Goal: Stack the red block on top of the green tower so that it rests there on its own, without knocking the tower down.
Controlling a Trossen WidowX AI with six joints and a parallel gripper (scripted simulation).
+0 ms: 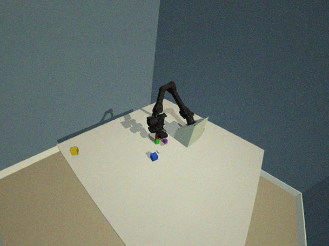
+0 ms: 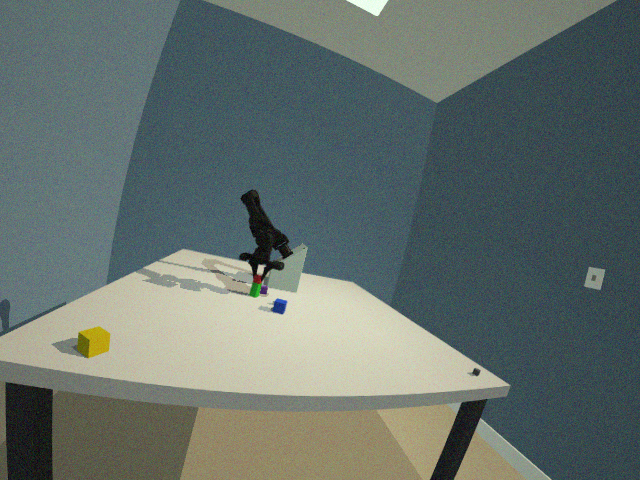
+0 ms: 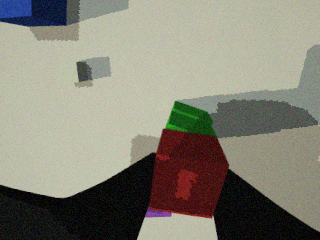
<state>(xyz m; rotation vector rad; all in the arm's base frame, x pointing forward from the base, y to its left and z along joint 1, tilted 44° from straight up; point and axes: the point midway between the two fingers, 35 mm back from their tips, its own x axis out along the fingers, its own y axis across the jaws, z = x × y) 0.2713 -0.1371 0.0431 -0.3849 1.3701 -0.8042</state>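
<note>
Right now the red block is 1 cm above my gripper tip. Also, from my gripper tip: purple block: 6 cm behind, 4 cm to the left, 5 cm below; then yellow block: 54 cm ahead, 29 cm to the right, 5 cm below; then blue block: 13 cm ahead, 10 cm to the left, 5 cm below.
</note>
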